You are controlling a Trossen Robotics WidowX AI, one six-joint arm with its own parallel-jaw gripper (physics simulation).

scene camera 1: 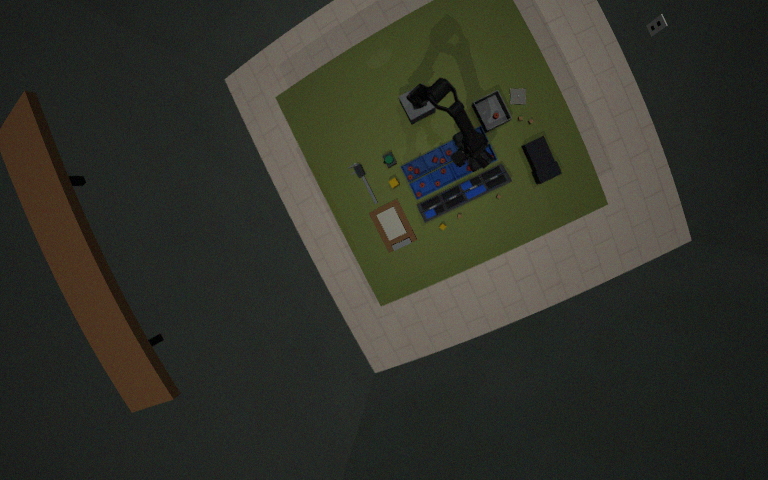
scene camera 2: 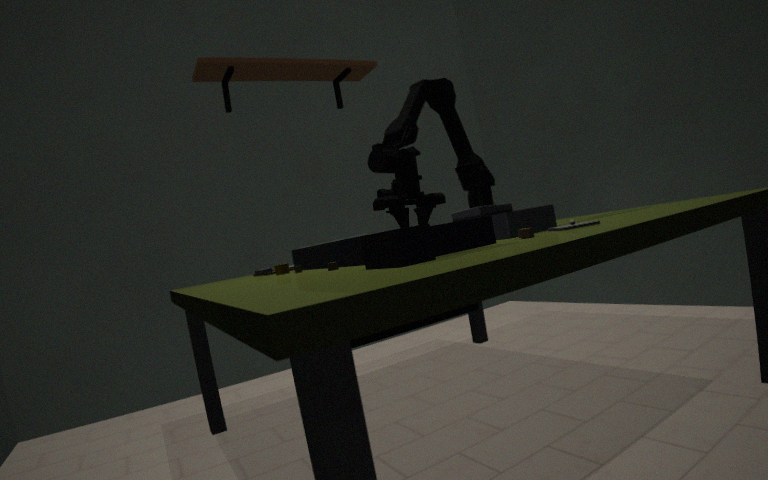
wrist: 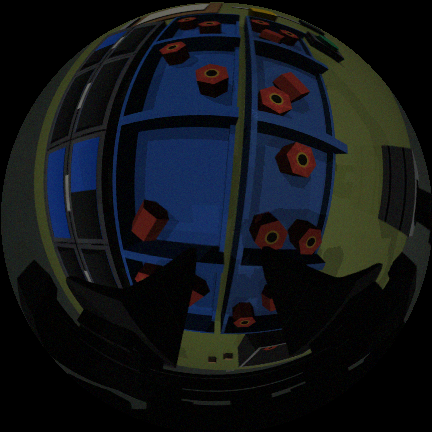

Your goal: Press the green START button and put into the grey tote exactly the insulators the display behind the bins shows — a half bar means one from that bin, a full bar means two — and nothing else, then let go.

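Frame: origin at the arm's base, x ahead, y left, z up, level; centimetres.
Where they show: gripper, fingertip midpoint: (wrist: pixel 229 253); arm's base, origin of the base link: (scene camera 1: pixel 418 101) (scene camera 2: pixel 482 207).
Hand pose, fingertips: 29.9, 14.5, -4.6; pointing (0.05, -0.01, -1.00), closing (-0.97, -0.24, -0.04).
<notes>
Things, the pixels of their top centre, and the offset from my fingertips, as dx, dy, dz. "pt": a spot on its surface instead.
- red insulator, middle of its top: (wrist: pixel 142 224) +6.6, +0.1, -0.9
- full blue bar, middle of its top: (wrist: pixel 46 197) (scene camera 1: pixel 476 192) +18.7, -0.6, +2.6
- half bar, middle of its top: (wrist: pixel 71 193) (scene camera 1: pixel 471 184) +14.3, -1.4, +0.9
- grey tote, middle of its top: (wrist: pixel 287 352) (scene camera 2: pixel 509 212) (scene camera 1: pixel 492 110) -16.2, +17.5, +1.6
- green button, middle of its top: (scene camera 1: pixel 388 159) -8.9, -36.3, +0.3
- black box, middle of its top: (scene camera 2: pixel 427 224) (scene camera 1: pixel 543 159) +12.4, +34.0, +1.8
- clipboard, middle of its top: (scene camera 1: pixel 392 226) +23.7, -44.6, -2.0
- long-handled tool, surface spot: (scene camera 1: pixel 368 187) pt +0.8, -50.9, -3.4
- yellow block, middle of its top: (scene camera 1: pixel 393 182) +2.8, -37.4, +0.1
- flat grey plate, middle of its top: (scene camera 1: pixel 518 95) -20.1, +32.6, -2.2
My gripper (scene camera 2: pixel 414 225) (wrist: pixel 229 253) is part open and empty, pointing down above the blue bins (wrist: pixel 185 165). In the wrist view, the bin ahead of the fingers on the display side holds one red insulator (wrist: pixel 149 220) on its side. The bin beside it holds three, including an upright one (wrist: pixel 296 160). The display (scene camera 1: pixel 453 196) (wrist: pixel 90 111) shows a full blue bar (wrist: pixel 58 192), a half bar (wrist: pixel 85 162) beside it and another half bar (wrist: pixel 109 39) at the far end. The grey tote (scene camera 1: pixel 485 110) holds one insulator (scene camera 1: pixel 495 115) (wrist: pixel 270 347). The green button (scene camera 1: pixel 388 159) (wrist: pixel 327 41) is beyond the bins' far end.
A black box (scene camera 1: pixel 540 160) stands past the display's right end. A clipboard (scene camera 1: pixel 392 223), a long-handled tool (scene camera 1: pixel 368 187) and a yellow block (scene camera 1: pixel 393 182) lie left of the bins. A flat grey plate (scene camera 1: pixel 517 96) lies beside the tote, near small brown cubes.
</notes>
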